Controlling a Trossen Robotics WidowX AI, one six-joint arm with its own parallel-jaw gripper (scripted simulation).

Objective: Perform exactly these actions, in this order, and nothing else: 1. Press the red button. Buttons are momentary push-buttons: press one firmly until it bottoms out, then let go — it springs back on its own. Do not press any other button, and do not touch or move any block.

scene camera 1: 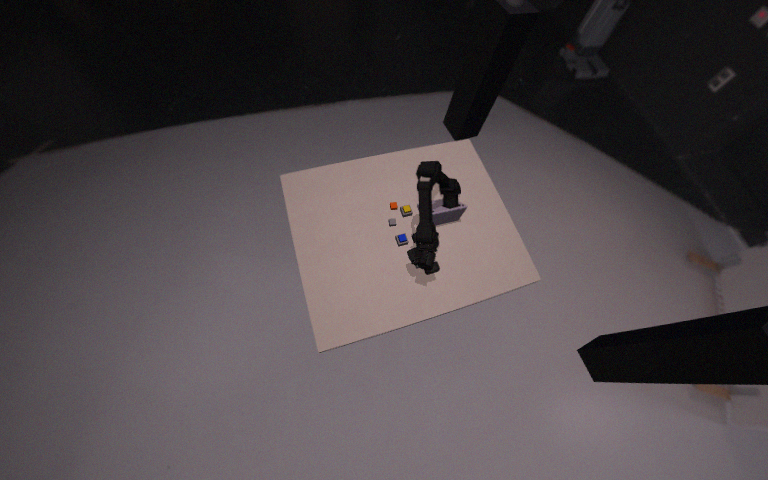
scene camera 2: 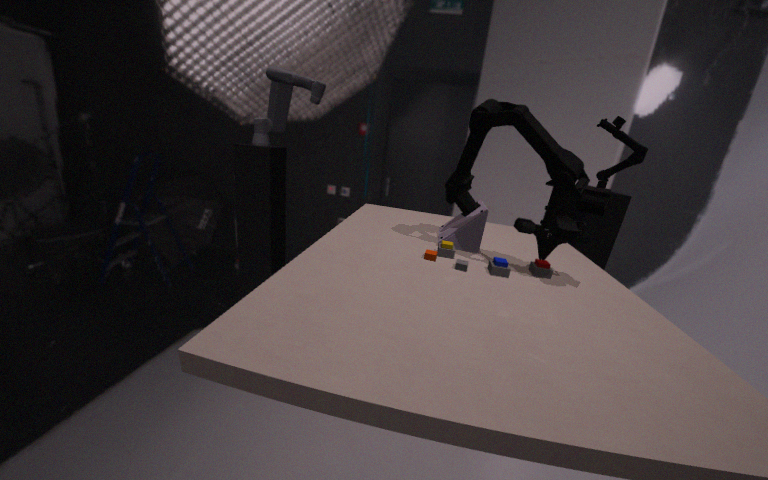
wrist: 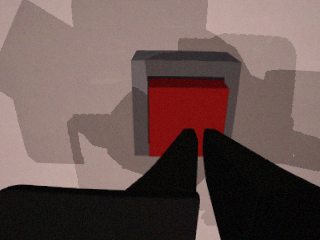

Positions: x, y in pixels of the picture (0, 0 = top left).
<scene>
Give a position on a red button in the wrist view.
At 174, 104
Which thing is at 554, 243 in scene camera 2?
My gripper.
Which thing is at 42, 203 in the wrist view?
My gripper.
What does my gripper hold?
Nothing.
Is my gripper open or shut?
Shut.
</scene>
